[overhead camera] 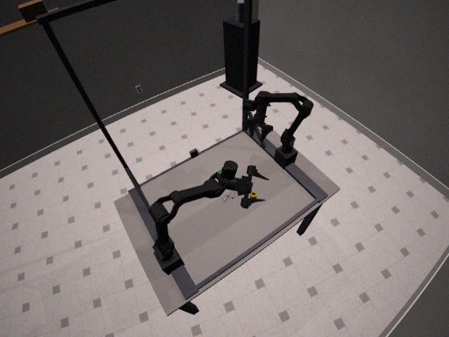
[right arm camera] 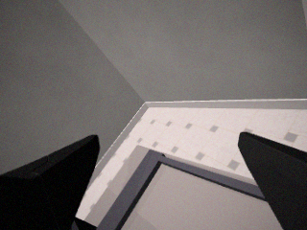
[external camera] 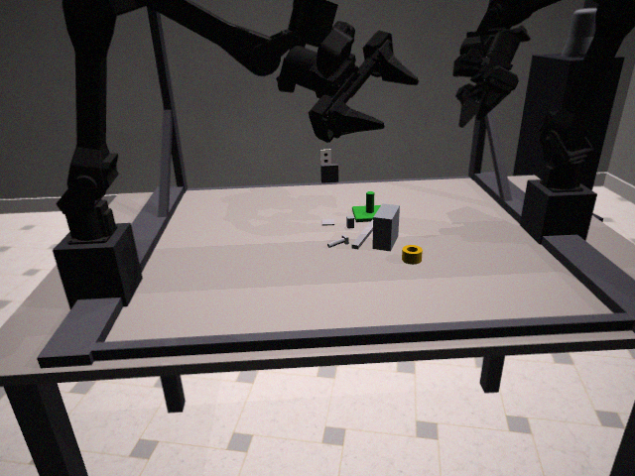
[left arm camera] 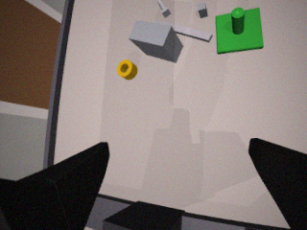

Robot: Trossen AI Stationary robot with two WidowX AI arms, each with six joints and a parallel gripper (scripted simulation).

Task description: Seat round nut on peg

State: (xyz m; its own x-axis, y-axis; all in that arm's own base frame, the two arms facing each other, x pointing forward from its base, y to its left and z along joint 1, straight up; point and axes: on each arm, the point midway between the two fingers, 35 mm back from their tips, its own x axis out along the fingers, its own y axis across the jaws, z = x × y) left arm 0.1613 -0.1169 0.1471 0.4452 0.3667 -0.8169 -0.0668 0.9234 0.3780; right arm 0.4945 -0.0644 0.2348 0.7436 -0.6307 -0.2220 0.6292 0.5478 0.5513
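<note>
The grey block is 230 mm to the right of my left hand, 220 mm below it and 80 mm ahead of it.
</note>
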